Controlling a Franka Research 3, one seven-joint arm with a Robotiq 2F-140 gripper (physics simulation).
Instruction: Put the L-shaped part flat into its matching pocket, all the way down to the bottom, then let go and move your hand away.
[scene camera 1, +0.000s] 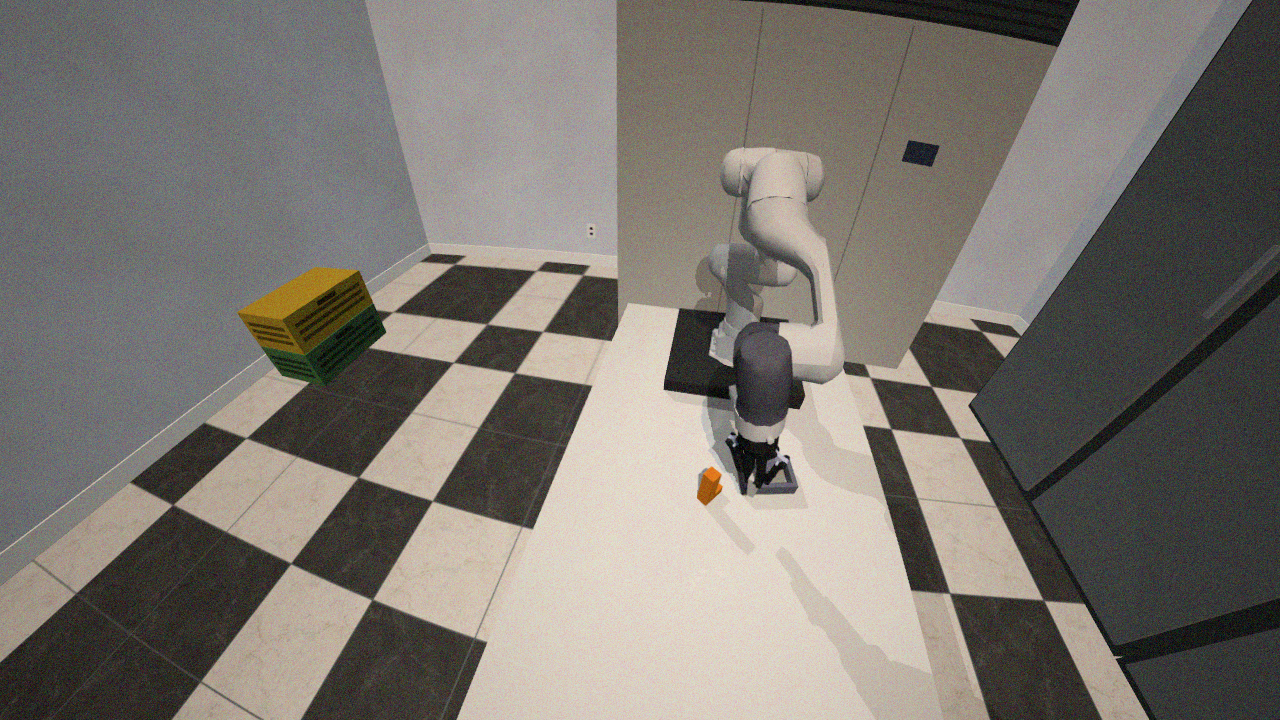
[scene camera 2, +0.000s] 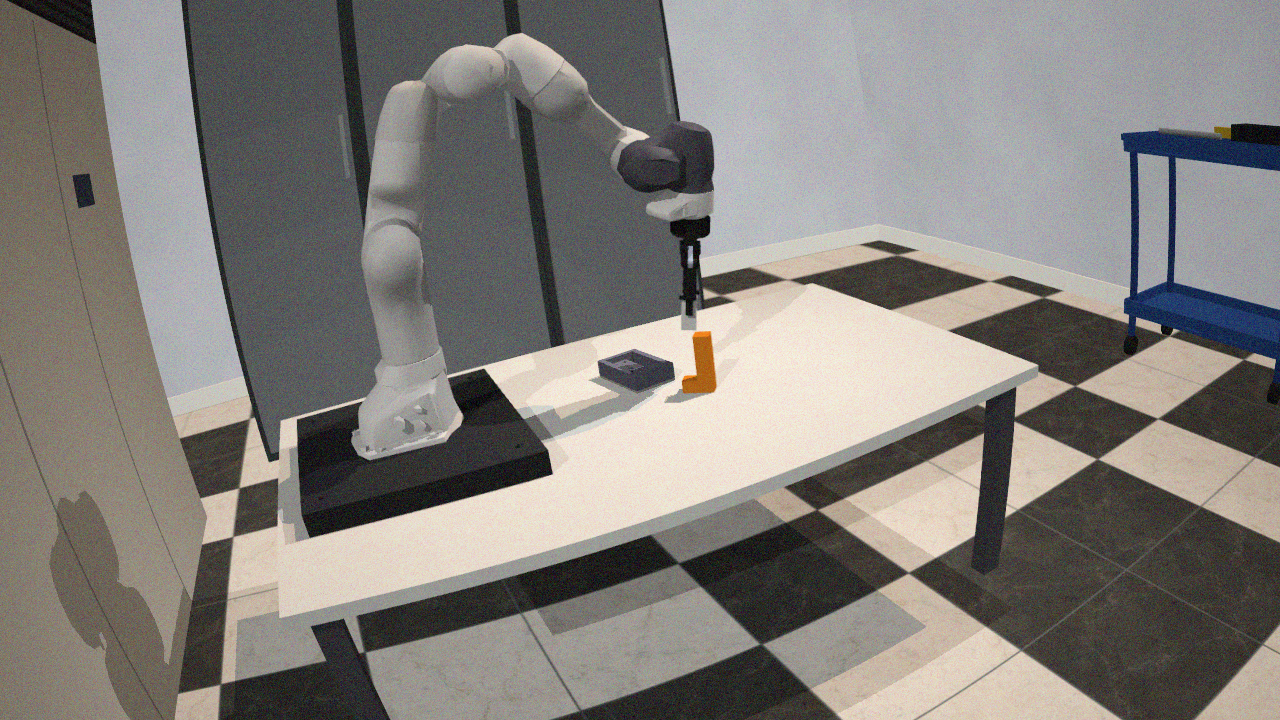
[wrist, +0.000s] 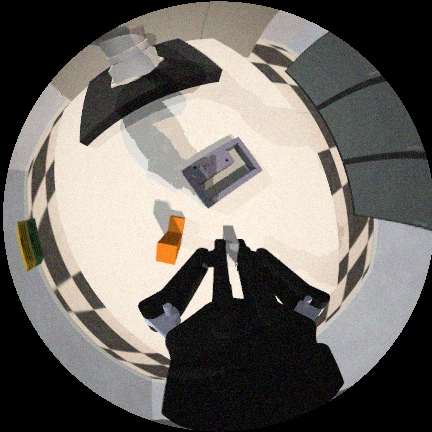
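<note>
The orange L-shaped part (scene camera 1: 708, 486) (scene camera 2: 704, 362) (wrist: 169, 250) stands upright on the table, its long arm pointing up and its short foot on the tabletop. The grey-purple block with the pocket (scene camera 1: 784, 489) (scene camera 2: 617, 374) (wrist: 242, 183) lies beside it, on the robot-base side; the L-shaped part is outside the pocket. My gripper (scene camera 1: 750, 485) (scene camera 2: 688, 319) (wrist: 226, 233) is shut and empty, pointing down above the table. In the wrist view the L-shaped part is to the left of the fingertips and the block is above them. In scene camera 1 the gripper hides part of the block.
The black base plate (scene camera 1: 693, 362) (scene camera 2: 429, 494) (wrist: 110, 110) carries the arm at one end of the white table (scene camera 1: 626, 573) (scene camera 2: 859, 358). Yellow and green crates (scene camera 1: 308, 326) (wrist: 30, 245) stand on the floor beyond the table. A blue cart (scene camera 2: 1181, 151) stands farther away.
</note>
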